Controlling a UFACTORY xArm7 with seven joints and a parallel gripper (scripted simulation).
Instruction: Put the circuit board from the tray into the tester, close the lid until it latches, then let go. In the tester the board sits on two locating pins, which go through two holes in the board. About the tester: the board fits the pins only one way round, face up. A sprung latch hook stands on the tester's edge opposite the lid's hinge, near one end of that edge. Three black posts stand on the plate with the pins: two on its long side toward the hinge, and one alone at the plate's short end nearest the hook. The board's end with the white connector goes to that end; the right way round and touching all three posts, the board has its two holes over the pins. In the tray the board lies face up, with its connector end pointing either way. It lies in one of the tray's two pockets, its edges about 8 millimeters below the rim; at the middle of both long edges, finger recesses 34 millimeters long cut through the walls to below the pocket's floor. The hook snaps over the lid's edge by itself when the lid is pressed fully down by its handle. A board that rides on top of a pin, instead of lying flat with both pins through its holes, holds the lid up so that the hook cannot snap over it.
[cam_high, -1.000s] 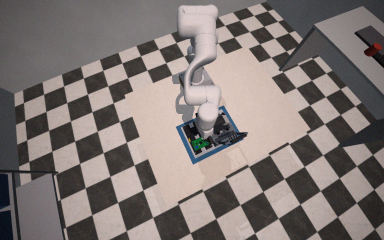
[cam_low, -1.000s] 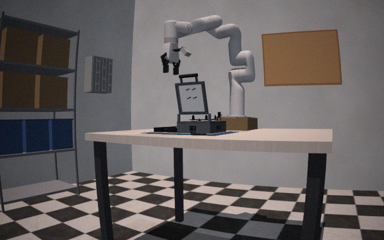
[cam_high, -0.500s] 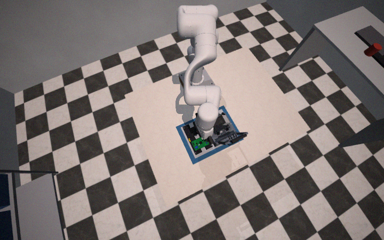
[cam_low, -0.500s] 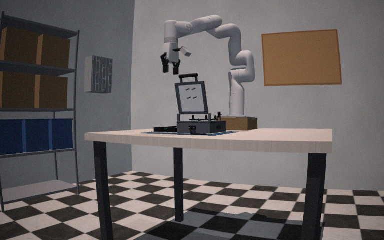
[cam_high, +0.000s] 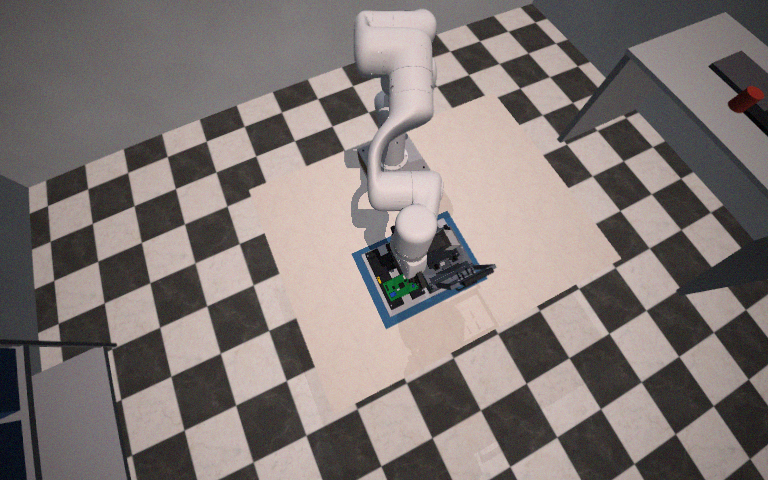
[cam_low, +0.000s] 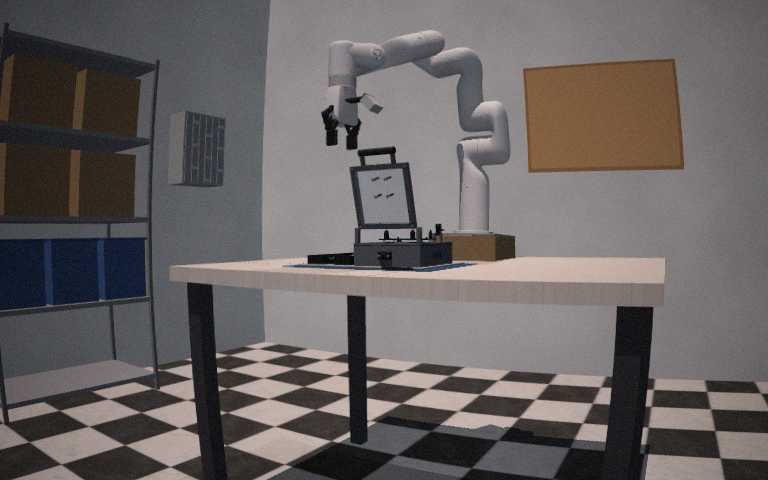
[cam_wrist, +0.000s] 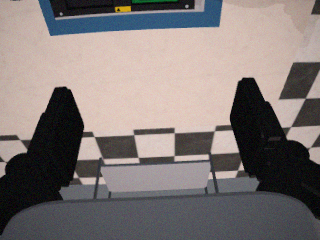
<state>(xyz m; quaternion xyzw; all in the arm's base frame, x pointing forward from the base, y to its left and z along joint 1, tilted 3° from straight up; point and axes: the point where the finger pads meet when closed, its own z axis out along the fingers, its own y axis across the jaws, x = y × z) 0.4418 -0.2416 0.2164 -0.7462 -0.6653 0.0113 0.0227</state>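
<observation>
My gripper is now 29 cm above the green circuit board. Round my hand: tester lid: 16 cm to the left, 13 cm below, 10 cm ahead; then latch hook: 24 cm to the left, 23 cm below, 7 cm behind.
</observation>
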